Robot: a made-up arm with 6 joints. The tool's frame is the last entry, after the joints. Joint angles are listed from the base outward. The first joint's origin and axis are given. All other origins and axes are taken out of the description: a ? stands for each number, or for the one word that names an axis. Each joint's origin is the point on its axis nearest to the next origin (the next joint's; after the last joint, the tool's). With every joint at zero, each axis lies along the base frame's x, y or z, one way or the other. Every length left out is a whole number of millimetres.
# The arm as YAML. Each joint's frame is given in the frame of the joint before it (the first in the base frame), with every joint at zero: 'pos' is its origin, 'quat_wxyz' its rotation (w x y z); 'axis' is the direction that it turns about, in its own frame. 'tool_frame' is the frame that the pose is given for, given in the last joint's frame.
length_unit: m
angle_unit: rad
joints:
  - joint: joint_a
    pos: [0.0, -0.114, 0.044]
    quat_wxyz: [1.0, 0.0, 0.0, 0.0]
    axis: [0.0, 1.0, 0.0]
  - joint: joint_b
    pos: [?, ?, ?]
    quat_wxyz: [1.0, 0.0, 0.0, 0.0]
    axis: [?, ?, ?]
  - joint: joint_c
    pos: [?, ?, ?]
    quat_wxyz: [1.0, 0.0, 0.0, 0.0]
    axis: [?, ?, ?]
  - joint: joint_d
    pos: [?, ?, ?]
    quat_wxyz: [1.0, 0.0, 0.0, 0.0]
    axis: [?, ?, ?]
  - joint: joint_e
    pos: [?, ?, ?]
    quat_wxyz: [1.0, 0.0, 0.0, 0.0]
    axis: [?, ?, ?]
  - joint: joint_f
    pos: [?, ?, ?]
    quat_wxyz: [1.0, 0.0, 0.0, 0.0]
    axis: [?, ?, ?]
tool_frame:
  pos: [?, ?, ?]
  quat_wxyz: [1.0, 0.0, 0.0, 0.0]
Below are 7 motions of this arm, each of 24 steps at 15 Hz.
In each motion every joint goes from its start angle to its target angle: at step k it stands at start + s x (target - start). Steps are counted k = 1, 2, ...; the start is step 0. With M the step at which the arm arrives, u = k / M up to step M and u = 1 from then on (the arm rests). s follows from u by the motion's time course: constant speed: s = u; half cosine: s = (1 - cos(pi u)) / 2; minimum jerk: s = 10 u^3 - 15 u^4 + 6 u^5.
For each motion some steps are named. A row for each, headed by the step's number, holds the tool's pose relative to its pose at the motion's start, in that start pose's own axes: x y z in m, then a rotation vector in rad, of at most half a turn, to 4 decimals.
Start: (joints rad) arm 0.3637 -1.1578 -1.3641 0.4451 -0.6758 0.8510
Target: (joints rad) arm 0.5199 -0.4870 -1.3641 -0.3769 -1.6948 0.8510
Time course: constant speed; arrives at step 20
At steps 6, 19, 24:
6: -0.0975 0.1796 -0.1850 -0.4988 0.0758 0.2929
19: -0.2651 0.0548 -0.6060 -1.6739 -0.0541 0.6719
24: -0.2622 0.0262 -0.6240 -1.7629 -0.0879 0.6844

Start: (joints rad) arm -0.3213 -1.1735 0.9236 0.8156 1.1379 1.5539
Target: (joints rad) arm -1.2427 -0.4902 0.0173 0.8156 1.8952 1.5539
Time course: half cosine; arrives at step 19
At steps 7, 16, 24:
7: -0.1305 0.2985 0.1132 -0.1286 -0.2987 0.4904
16: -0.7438 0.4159 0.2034 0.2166 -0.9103 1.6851
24: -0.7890 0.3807 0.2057 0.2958 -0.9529 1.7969

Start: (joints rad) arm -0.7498 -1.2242 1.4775 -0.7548 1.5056 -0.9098
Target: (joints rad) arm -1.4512 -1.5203 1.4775 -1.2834 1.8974 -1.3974
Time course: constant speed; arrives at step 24
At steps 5, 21, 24:
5: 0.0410 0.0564 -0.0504 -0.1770 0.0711 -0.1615
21: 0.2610 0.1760 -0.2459 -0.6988 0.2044 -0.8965
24: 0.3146 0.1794 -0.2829 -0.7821 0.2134 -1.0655

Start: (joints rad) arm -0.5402 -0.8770 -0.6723 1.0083 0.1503 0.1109
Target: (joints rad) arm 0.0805 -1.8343 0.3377 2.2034 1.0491 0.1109
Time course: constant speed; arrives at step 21
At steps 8, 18, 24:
8: 0.4385 -0.2721 -0.2002 -0.0687 0.1225 -0.8739
18: 0.4543 -0.7490 -0.4032 -0.4683 -0.0727 -1.7157
24: 0.3950 -0.8367 -0.4451 -0.6528 -0.1510 -1.8615

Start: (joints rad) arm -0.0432 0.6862 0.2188 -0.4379 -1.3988 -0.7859
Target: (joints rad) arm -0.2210 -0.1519 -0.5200 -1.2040 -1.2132 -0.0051
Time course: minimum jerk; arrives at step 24
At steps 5, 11, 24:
5: -0.0039 -0.0150 0.0119 0.0707 -0.0230 -0.0141
11: -0.0548 -0.0724 0.0466 0.3617 -0.2326 -0.1140
24: -0.1505 -0.0010 0.0495 0.3780 -0.6643 -0.3138

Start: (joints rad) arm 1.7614 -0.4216 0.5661 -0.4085 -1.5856 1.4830
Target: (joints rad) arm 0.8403 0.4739 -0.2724 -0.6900 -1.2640 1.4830
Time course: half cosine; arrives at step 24
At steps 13, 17, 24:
13: 0.1024 -0.0670 -0.1439 -0.1741 0.7243 -0.6131
17: 0.1091 -0.1062 -0.2268 -0.2471 1.0637 -0.8187
24: 0.0920 -0.1363 -0.2995 -0.2838 1.3574 -0.9500

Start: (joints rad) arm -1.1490 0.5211 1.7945 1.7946 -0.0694 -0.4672
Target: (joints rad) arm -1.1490 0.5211 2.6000 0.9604 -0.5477 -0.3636
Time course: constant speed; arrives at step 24
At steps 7, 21, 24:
7: -0.1721 0.0191 -0.2107 -0.3107 -0.2149 0.2672
21: -0.3315 -0.1989 -0.6348 -0.9813 -0.5485 0.8039
24: -0.3324 -0.2785 -0.6988 -1.1281 -0.5982 0.9226

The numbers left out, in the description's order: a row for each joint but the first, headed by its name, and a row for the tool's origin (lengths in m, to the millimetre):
joint_b: xyz -0.013 0.0 0.076, axis -1.0 0.0 0.0
joint_c: xyz 0.0 -0.162 -0.023, axis 0.0 1.0 0.0
joint_d: xyz 0.105 0.0 0.194, axis 0.0 0.0 -1.0
joint_e: xyz -0.018 0.107 0.0, axis 1.0 0.0 0.0
joint_f: xyz 0.0 0.345 0.241, axis 0.0 0.0 1.0
tool: xyz 0.022 0.056 0.0

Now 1 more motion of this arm.
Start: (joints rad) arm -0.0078 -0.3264 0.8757 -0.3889 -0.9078 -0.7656
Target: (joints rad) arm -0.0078 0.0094 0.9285 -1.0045 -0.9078 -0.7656
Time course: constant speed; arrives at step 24
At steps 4, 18, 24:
4: -0.0338 -0.0210 -0.0064 0.0020 -0.0433 0.0548
18: -0.1360 -0.1112 -0.0271 0.0155 -0.1682 0.2600
24: -0.1706 -0.1568 -0.0331 0.0256 -0.2091 0.3525

